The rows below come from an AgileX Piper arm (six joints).
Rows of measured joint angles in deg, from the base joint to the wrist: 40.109 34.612 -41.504 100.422 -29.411 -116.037; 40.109 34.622 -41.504 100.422 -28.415 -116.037; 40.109 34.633 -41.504 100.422 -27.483 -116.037; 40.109 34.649 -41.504 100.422 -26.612 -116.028; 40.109 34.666 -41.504 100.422 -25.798 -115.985; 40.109 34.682 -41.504 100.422 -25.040 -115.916; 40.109 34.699 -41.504 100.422 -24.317 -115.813; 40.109 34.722 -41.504 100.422 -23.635 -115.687; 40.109 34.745 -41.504 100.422 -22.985 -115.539; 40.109 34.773 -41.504 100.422 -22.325 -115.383; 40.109 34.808 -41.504 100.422 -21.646 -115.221; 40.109 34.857 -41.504 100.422 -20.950 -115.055; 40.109 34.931 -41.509 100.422 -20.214 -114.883; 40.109 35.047 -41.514 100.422 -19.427 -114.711; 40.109 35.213 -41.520 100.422 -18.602 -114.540; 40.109 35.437 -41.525 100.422 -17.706 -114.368
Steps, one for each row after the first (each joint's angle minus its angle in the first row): 0.000 0.010 0.000 0.000 0.996 0.000; 0.000 0.021 0.000 0.000 1.928 0.000; 0.000 0.037 0.000 0.000 2.799 0.009; 0.000 0.054 0.000 0.000 3.613 0.052; 0.000 0.070 0.000 0.000 4.371 0.121; 0.000 0.087 0.000 0.000 5.094 0.224; 0.000 0.110 0.000 0.000 5.776 0.350; 0.000 0.133 0.000 0.000 6.426 0.498; 0.000 0.161 0.000 0.000 7.086 0.654; 0.000 0.196 0.000 0.000 7.765 0.816; 0.000 0.245 0.000 0.000 8.461 0.982; 0.000 0.319 -0.005 0.000 9.197 1.154; 0.000 0.435 -0.010 0.000 9.984 1.326; 0.000 0.601 -0.016 0.000 10.809 1.497; 0.000 0.825 -0.021 0.000 11.705 1.669
